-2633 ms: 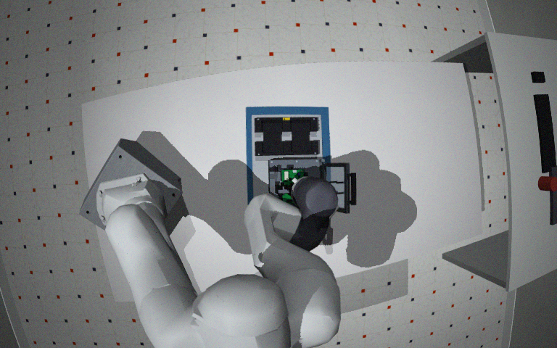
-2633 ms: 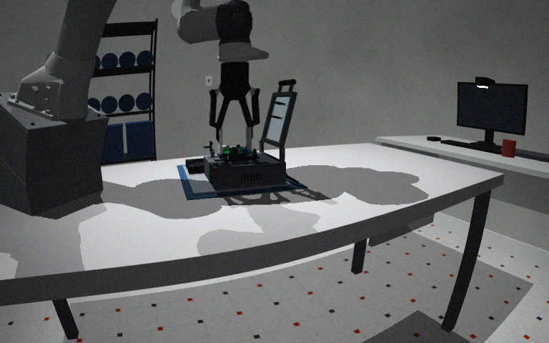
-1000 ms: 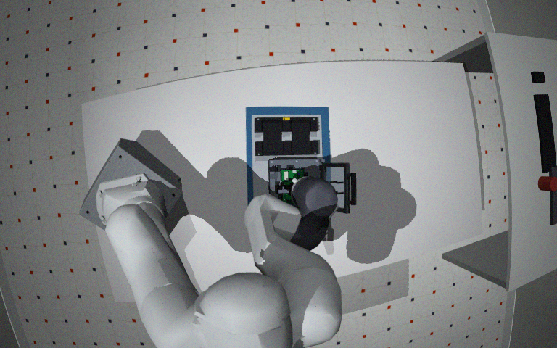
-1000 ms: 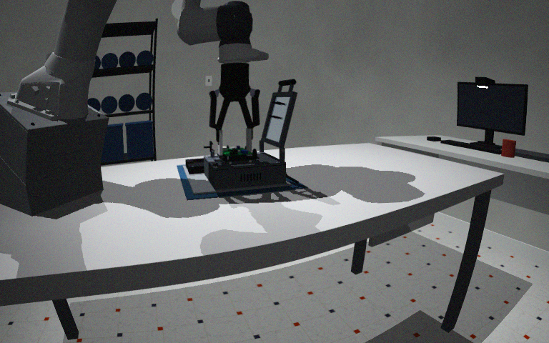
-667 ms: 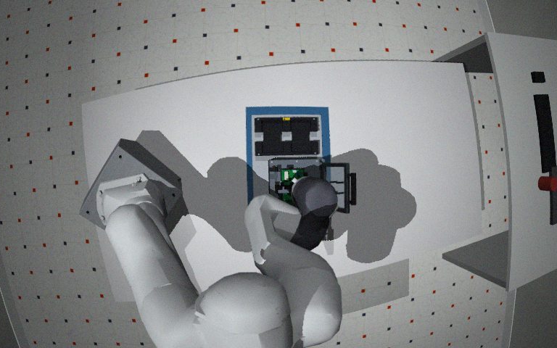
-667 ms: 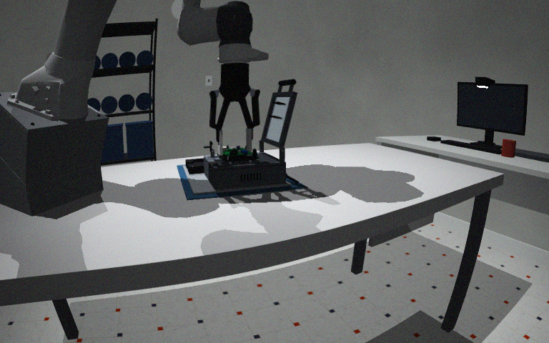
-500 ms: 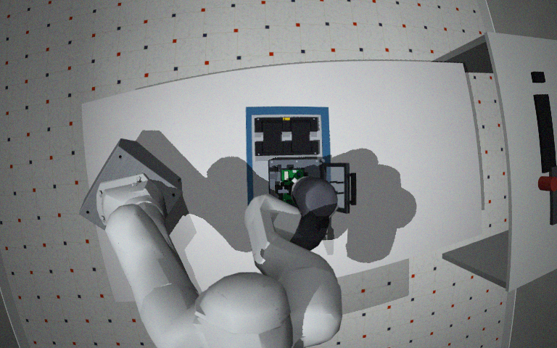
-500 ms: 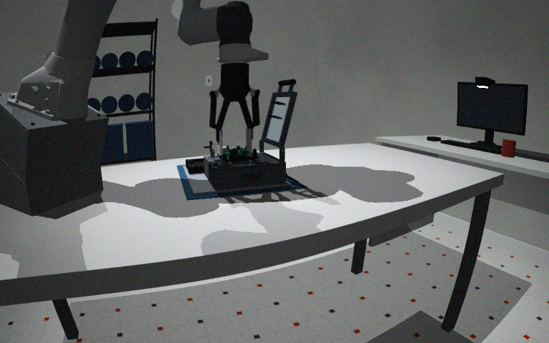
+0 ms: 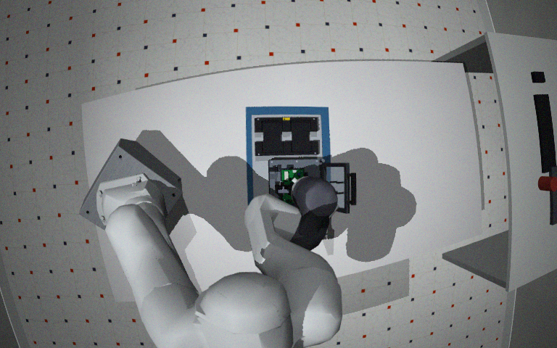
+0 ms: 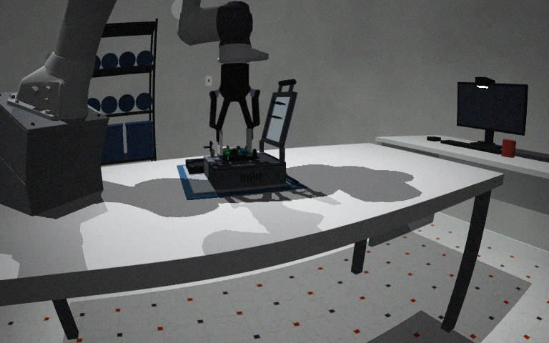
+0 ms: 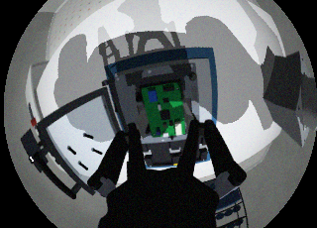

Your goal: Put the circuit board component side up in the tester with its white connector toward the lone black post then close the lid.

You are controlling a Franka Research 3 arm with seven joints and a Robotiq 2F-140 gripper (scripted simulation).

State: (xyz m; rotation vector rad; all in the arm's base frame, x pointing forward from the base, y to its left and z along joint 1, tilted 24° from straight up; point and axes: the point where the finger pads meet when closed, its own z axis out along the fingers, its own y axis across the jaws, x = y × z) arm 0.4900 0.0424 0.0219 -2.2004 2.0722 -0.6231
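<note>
Right now my hand is 20 mm above the green circuit board. The rest, counted from my hand: see-through lid: 130 mm ahead, 80 mm above.
</note>
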